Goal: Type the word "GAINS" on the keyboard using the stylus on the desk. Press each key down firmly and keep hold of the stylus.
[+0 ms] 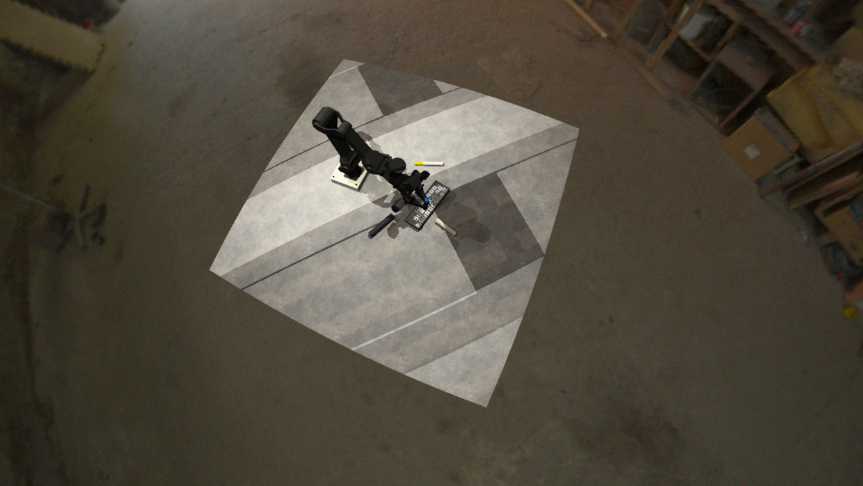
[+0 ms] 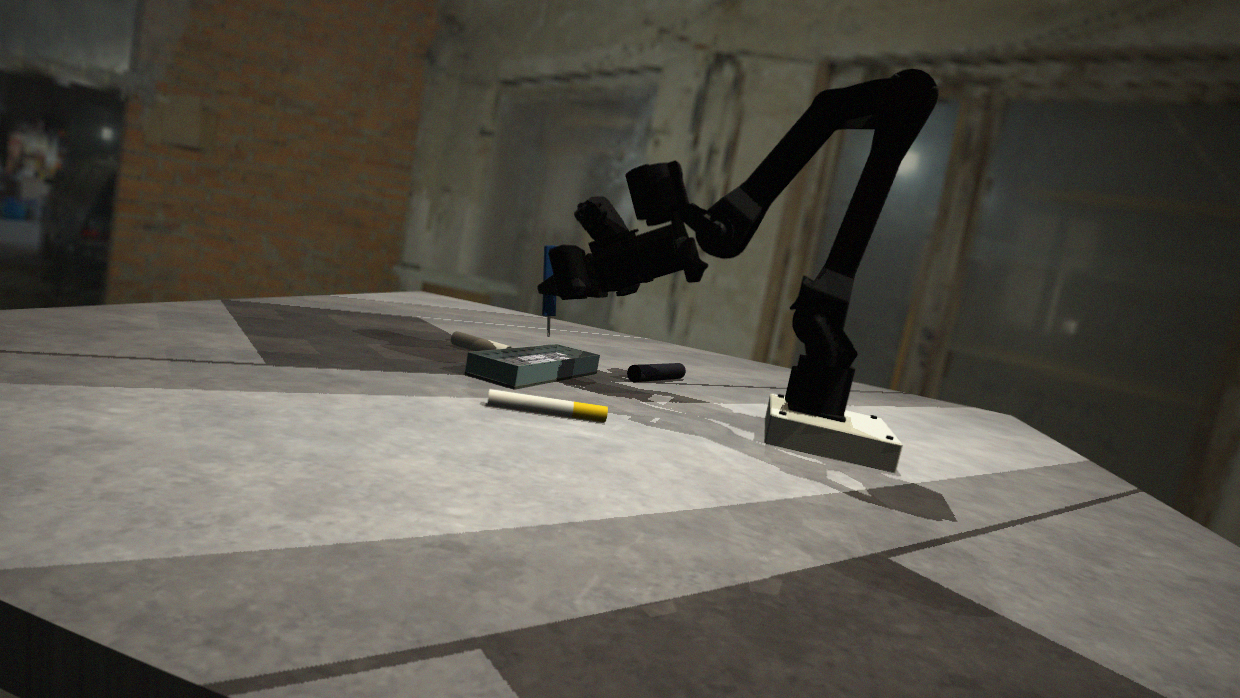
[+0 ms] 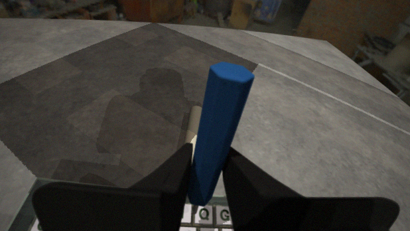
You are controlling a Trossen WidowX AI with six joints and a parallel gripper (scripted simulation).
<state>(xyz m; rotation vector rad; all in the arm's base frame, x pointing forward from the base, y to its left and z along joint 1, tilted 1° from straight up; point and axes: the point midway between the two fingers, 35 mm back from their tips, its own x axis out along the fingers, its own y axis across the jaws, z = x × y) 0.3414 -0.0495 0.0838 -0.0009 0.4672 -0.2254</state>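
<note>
The stylus tip is 20 mm behind my gripper tip and 50 mm below it. The rest, counted from my gripper tip: black cylinder 160 mm behind, 110 mm to the right, 90 mm below; then cream cylinder 80 mm ahead, 20 mm to the right, 90 mm below; then blue stylus 10 mm behind, 20 mm below.
</note>
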